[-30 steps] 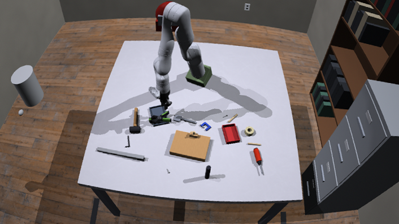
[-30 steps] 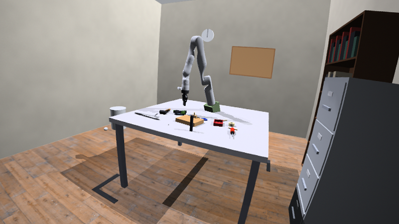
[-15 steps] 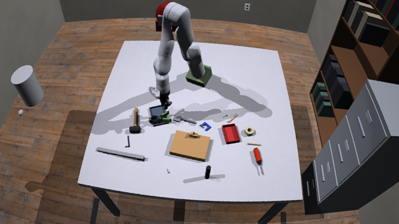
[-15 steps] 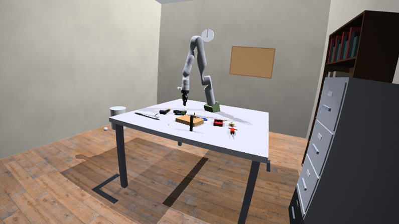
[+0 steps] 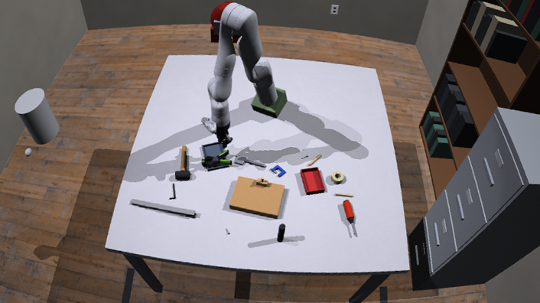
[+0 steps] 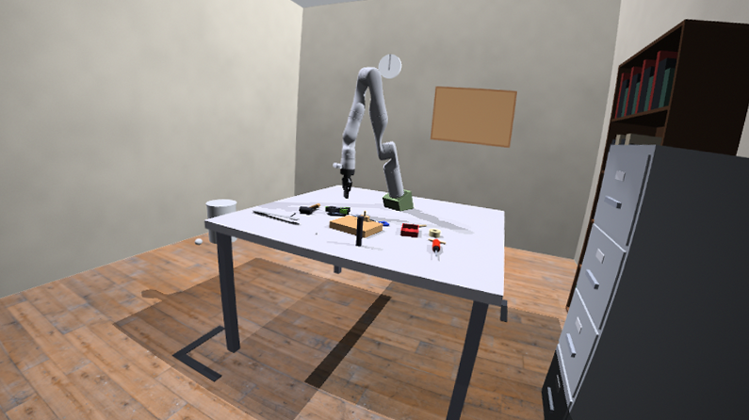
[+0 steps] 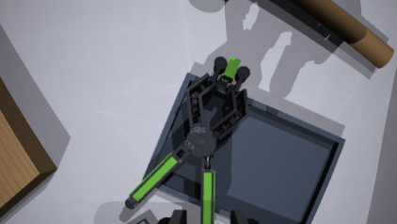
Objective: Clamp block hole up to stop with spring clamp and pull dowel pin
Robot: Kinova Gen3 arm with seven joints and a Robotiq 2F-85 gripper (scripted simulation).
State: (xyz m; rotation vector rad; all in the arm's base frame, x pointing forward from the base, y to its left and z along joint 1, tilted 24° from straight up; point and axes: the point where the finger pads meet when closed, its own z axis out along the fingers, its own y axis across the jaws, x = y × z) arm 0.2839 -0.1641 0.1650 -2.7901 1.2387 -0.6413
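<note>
My gripper is now 100 mm above the dark grey tray, 40 mm to the left of it and 10 mm past it. Also, from my hand: round dowel pin 180 mm to the left, 150 mm ahead, 50 mm below; then grey t-shaped tool 110 mm to the left, 100 mm below, 20 mm ahead; then wooden block 180 mm to the left, 150 mm ahead, 70 mm below.
</note>
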